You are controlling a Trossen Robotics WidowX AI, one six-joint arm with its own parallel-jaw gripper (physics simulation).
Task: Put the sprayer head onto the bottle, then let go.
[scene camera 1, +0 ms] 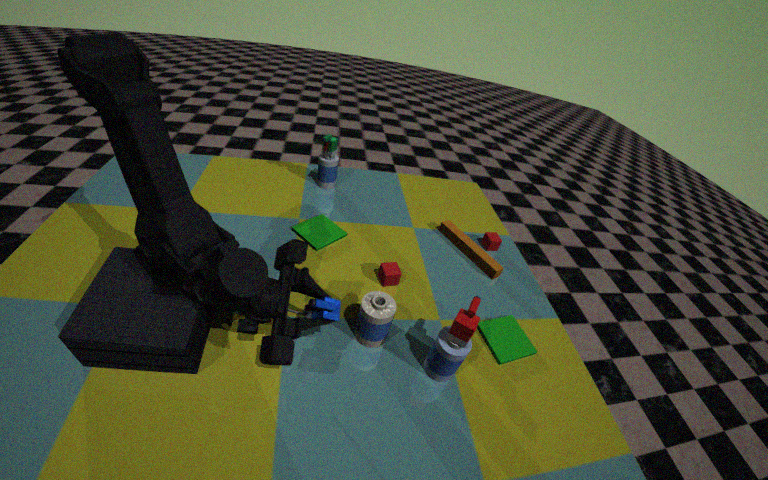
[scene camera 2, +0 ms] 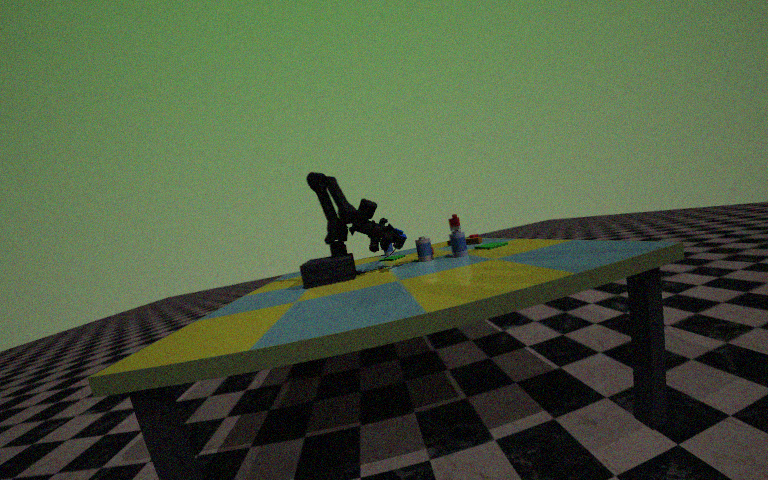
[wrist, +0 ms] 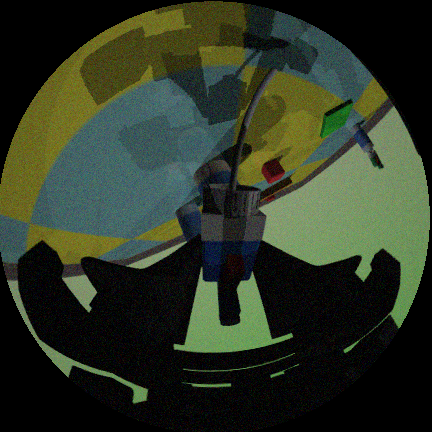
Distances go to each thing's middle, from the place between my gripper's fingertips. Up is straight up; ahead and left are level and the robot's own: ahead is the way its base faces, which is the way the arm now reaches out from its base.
Now: the blue sprayer head [scene camera 1: 325, 308] 10 mm behind my hand and 10 mm above it.
